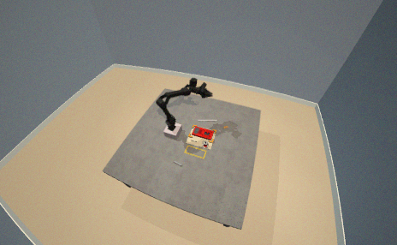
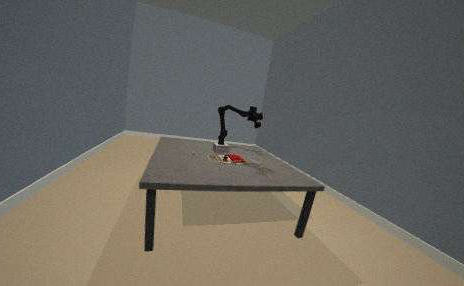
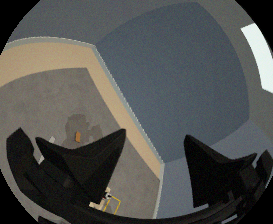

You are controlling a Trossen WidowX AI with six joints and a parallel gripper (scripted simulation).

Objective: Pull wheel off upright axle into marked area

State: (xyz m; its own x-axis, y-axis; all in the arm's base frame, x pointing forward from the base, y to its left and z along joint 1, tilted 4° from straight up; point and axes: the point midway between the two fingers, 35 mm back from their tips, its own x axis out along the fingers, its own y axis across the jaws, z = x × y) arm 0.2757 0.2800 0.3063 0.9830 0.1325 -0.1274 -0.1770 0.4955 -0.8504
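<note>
Now: gripper tip 36 cm above the wheel, 27 cm to the left of it and 6 cm short of it. Also, from my gripper tip: thin grey rod 40 cm below, 5 cm behind, 4 cm to the left; orange piece 39 cm below, 16 cm ahead, 3 cm to the left; cream base plate 39 cm below, 18 cm to the right, 1 cm behind.
</note>
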